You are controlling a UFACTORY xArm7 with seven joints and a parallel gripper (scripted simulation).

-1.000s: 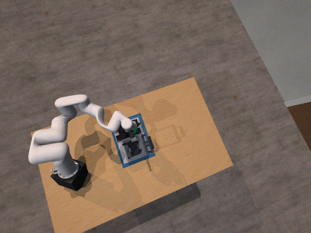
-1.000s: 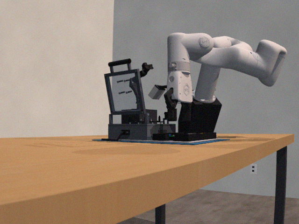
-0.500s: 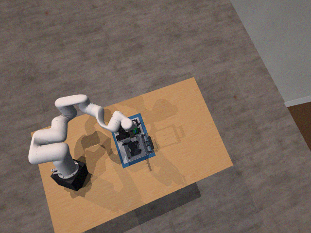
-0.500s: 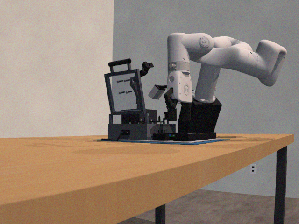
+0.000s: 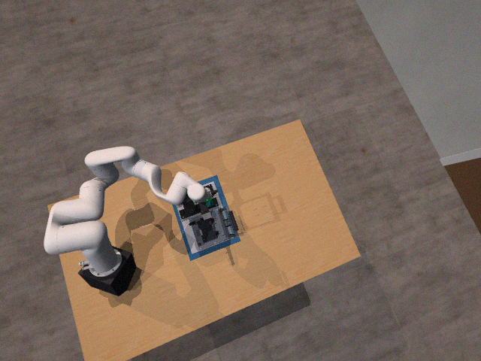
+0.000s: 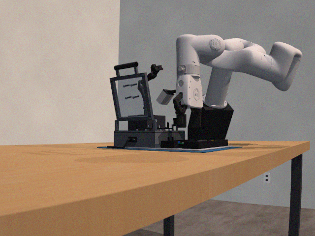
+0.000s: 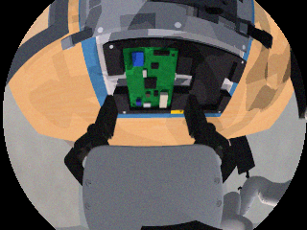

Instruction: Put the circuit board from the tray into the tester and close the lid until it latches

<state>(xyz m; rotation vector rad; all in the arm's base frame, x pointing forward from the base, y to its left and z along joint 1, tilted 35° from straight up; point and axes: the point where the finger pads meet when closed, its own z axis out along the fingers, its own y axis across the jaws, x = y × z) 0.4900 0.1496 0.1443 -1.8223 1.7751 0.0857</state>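
Right now my hand is 60 mm above the green circuit board. The rest, counted from my hand: tester plate: 10 mm behind, 170 mm to the right, 10 mm below; latch hook: 90 mm behind, 120 mm to the right, 10 mm above; tester: 10 mm ahead, 130 mm to the right, 40 mm above.
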